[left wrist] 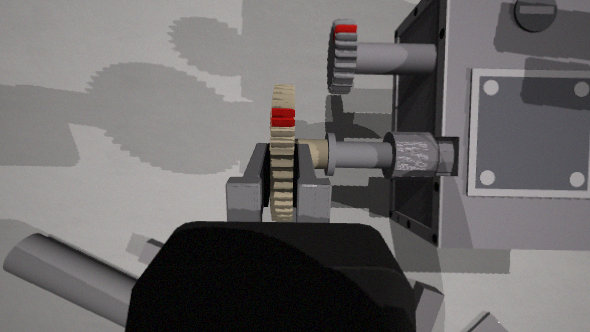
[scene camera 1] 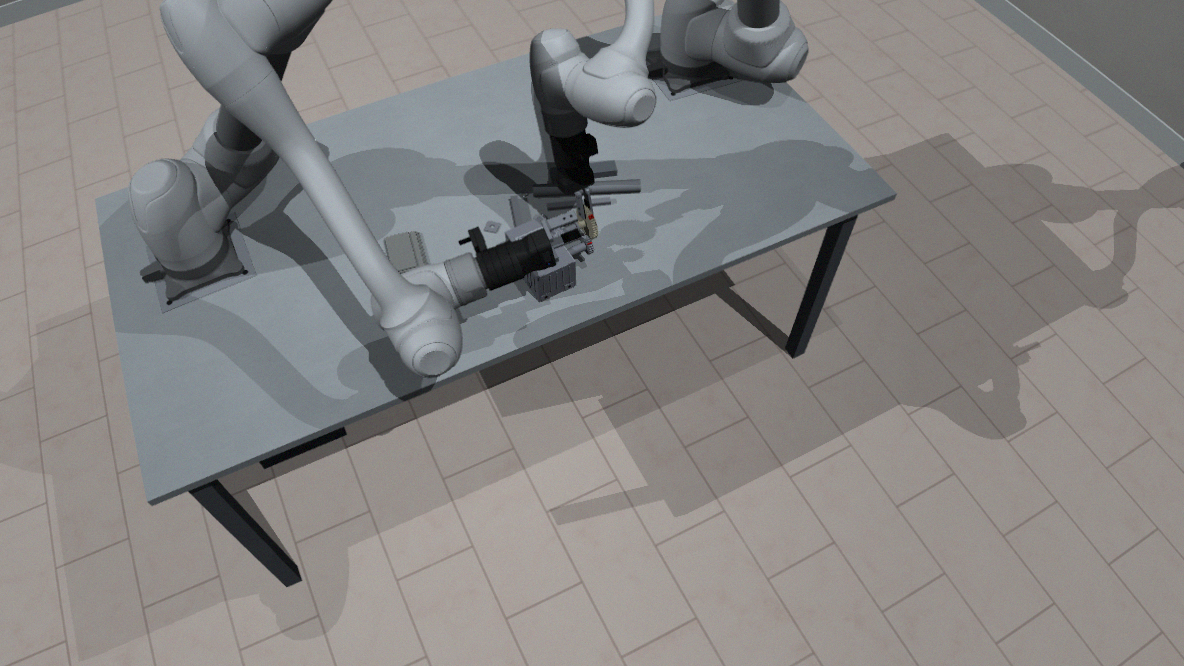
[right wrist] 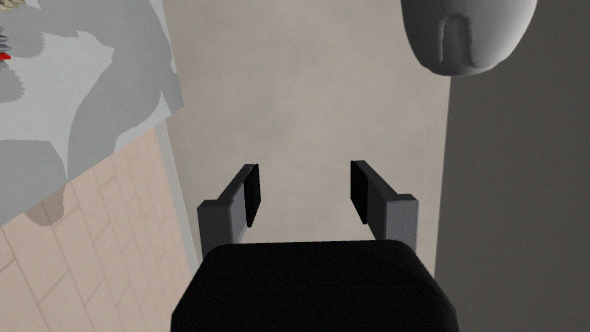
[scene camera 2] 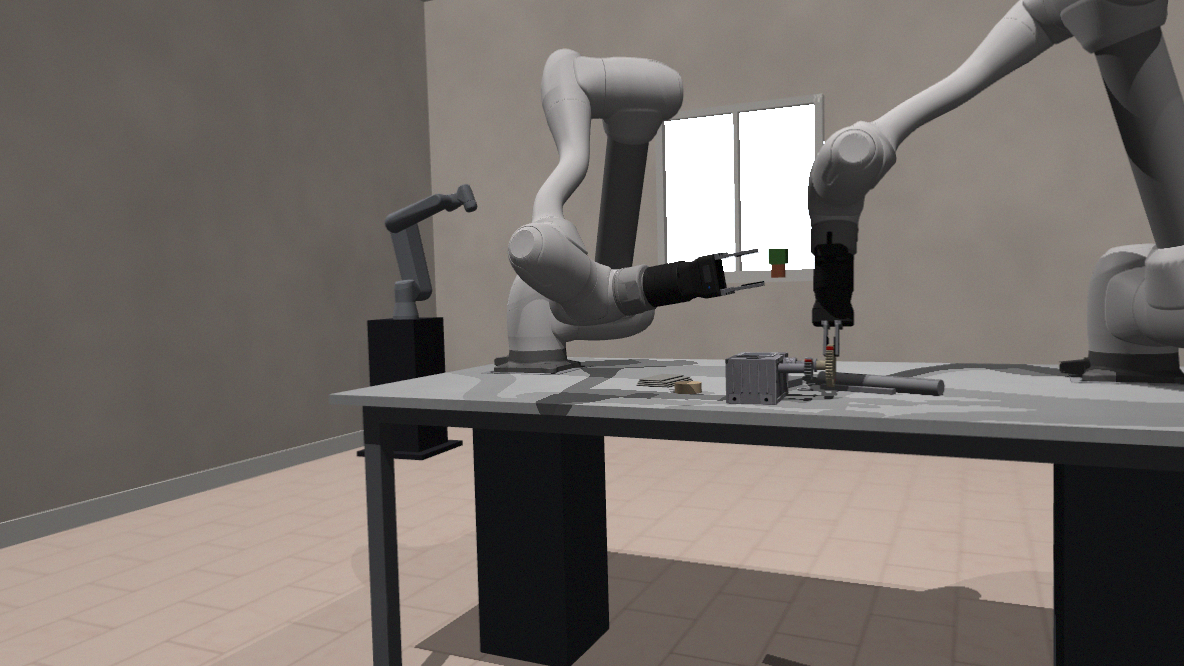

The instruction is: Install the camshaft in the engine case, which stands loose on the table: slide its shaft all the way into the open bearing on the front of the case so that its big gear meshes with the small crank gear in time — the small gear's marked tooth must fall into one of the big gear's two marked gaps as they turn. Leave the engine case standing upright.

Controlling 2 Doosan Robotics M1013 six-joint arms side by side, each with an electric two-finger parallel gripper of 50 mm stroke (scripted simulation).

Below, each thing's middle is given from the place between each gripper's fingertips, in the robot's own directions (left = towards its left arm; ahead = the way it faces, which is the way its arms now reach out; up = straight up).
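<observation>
Ribbed plate stack [scene camera 1: 405, 250]: 380 mm to the right of my left hand, 160 mm behind it, 90 mm below it. Small crank gear [left wrist: 342, 53]: my left hand is 30 mm above it, 30 mm to the left of it and 70 mm short of it.
Measured from my right hand [scene camera 2: 759, 267], the ribbed plate stack is 260 mm to the right, 310 mm behind and 240 mm below; the small crank gear is 90 mm to the left, 80 mm behind and 180 mm below.
</observation>
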